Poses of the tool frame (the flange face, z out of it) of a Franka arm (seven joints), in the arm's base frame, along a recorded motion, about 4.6 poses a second.
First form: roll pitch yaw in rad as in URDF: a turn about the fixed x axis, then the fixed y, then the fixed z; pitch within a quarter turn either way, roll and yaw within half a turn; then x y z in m.
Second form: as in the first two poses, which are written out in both.
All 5 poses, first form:
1: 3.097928 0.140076 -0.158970 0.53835 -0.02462 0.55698
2: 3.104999 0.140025 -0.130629 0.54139 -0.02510 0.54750
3: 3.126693 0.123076 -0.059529 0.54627 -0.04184 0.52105
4: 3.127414 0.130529 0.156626 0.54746 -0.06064 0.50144
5: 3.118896 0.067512 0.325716 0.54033 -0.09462 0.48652
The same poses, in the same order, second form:
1:
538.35 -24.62 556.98
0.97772 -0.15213 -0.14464
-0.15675 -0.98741 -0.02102
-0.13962 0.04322 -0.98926

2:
541.39 -25.10 547.50
0.98178 -0.12511 -0.14305
-0.12898 -0.99148 -0.01811
-0.13957 0.03623 -0.98955

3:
546.27 -41.84 521.05
0.99068 -0.05766 -0.12342
-0.05904 -0.99823 -0.00757
-0.12277 0.01479 -0.99233

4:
547.46 -60.64 501.44
0.97936 0.15779 -0.12634
0.15466 -0.98737 -0.03431
-0.13016 0.01406 -0.99139

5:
540.33 -94.62 486.52
0.94526 0.32136 -0.05664
0.31926 -0.94669 -0.04308
-0.06746 0.02264 -0.99746

